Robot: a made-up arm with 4 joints. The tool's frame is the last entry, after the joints. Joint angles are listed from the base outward. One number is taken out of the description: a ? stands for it. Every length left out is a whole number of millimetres.
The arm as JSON. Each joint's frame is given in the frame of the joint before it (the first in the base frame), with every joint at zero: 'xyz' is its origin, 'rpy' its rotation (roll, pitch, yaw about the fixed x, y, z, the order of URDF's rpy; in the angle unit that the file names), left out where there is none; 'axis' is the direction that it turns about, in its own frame. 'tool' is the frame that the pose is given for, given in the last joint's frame.
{
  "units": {
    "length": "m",
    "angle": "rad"
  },
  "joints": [
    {
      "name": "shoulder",
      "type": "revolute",
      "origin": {
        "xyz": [
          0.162,
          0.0,
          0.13
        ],
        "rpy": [
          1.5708,
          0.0,
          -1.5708
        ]
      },
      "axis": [
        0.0,
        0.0,
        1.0
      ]
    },
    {
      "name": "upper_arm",
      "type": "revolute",
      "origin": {
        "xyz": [
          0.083,
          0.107,
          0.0
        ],
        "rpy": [
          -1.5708,
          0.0,
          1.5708
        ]
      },
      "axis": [
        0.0,
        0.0,
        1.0
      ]
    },
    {
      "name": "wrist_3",
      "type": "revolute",
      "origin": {
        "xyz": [
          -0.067,
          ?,
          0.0
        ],
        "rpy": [
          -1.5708,
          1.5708,
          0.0
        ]
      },
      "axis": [
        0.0,
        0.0,
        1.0
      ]
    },
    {
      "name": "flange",
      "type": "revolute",
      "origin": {
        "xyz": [
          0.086,
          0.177,
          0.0
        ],
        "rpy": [
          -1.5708,
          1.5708,
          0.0
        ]
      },
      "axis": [
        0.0,
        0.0,
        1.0
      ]
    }
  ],
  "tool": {
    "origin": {
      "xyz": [
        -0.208,
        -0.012,
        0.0
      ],
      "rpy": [
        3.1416,
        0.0,
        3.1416
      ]
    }
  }
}
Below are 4 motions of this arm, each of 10 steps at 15 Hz.
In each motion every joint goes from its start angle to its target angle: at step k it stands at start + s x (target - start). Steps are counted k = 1, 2, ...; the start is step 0. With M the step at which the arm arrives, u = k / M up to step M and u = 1 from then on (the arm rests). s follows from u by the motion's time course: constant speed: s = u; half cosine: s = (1 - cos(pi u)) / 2; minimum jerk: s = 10 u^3 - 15 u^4 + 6 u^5.
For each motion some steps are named. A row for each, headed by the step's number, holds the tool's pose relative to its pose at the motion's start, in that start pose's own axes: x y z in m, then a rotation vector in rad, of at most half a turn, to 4 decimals.
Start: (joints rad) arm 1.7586 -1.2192 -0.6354 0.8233
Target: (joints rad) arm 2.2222 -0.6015 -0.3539 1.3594
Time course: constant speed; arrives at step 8
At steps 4, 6, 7, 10:
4: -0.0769 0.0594 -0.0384 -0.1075 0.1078 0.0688
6: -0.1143 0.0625 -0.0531 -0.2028 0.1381 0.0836
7: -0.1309 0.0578 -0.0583 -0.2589 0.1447 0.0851
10: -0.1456 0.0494 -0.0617 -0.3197 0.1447 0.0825

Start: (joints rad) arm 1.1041 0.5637 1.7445 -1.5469
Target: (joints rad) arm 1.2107 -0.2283 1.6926 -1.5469
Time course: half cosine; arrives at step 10
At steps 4, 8, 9, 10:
4: 0.0540 0.0305 -0.0166 0.0285 0.0521 0.2724
8: 0.1152 0.1072 -0.0487 0.0839 0.1434 0.7111
9: 0.1201 0.1187 -0.0530 0.0919 0.1553 0.7666
10: 0.1217 0.1228 -0.0545 0.0947 0.1594 0.7858

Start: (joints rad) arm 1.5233 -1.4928 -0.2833 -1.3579
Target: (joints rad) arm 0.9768 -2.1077 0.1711 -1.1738
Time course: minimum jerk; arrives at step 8
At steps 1, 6, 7, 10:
1: -0.0020 -0.0035 0.0026 -0.0052 -0.0093 -0.0141
6: -0.2101 -0.1155 0.1758 -0.3980 -0.4288 -0.6899
7: -0.2360 -0.1143 0.1955 -0.4480 -0.4597 -0.7433
10: -0.2407 -0.1138 0.1991 -0.4574 -0.4651 -0.7527

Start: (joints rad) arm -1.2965 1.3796 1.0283 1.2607
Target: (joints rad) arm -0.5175 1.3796 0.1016 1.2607
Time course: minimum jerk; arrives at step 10
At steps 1, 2, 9, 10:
1: 0.0019 -0.0012 0.0037 0.0025 -0.0105 -0.0034
2: 0.0118 -0.0086 0.0253 0.0165 -0.0707 -0.0239
9: -0.0874 -0.2865 0.3719 0.0961 -1.1010 -0.6686
10: -0.0907 -0.2893 0.3736 0.0950 -1.1090 -0.6766

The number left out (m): 0.223
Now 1 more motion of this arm.
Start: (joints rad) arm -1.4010 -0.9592 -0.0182 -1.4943
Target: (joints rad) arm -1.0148 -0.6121 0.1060 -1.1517
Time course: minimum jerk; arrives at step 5
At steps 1, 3, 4, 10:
1: 0.0044 0.0019 -0.0046 0.0193 0.0075 -0.0014
3: 0.0333 0.0308 -0.0610 0.2175 0.1363 -0.0416
4: 0.0339 0.0461 -0.0862 0.2898 0.2144 -0.0719
10: 0.0331 0.0496 -0.0919 0.3048 0.2337 -0.0797

